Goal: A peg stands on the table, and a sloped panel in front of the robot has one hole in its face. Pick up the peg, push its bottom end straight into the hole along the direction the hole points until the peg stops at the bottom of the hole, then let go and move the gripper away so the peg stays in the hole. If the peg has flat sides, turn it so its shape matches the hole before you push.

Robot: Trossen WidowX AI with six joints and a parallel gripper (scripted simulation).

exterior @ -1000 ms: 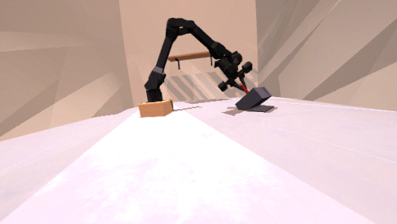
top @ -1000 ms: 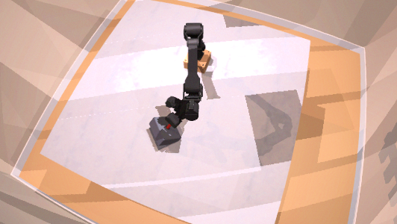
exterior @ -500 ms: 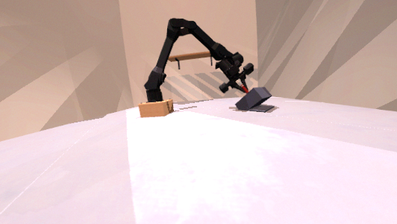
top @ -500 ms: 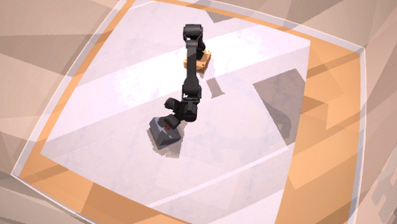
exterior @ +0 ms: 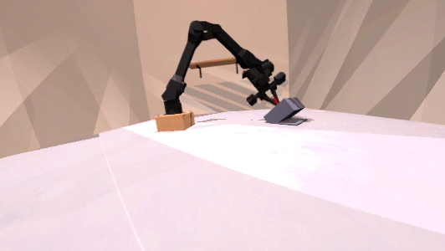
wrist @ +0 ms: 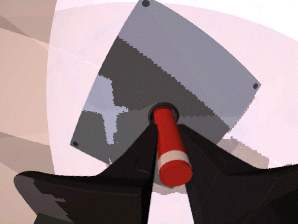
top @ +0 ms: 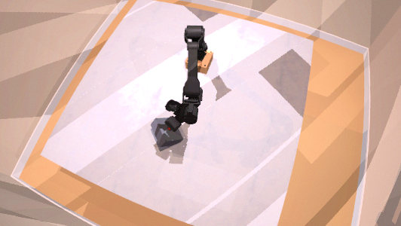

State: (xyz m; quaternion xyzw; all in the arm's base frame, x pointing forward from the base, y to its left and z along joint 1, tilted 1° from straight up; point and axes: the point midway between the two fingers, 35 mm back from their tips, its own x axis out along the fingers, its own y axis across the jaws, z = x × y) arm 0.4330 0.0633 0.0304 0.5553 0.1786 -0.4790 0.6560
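Now: gripper tip 10 mm to the right of the red peg, 10 mm below it and 10 mm past it. From my gripper tip the other things lie so: sloped panel: 30 mm below, 20 mm to the right, 20 mm ahead.
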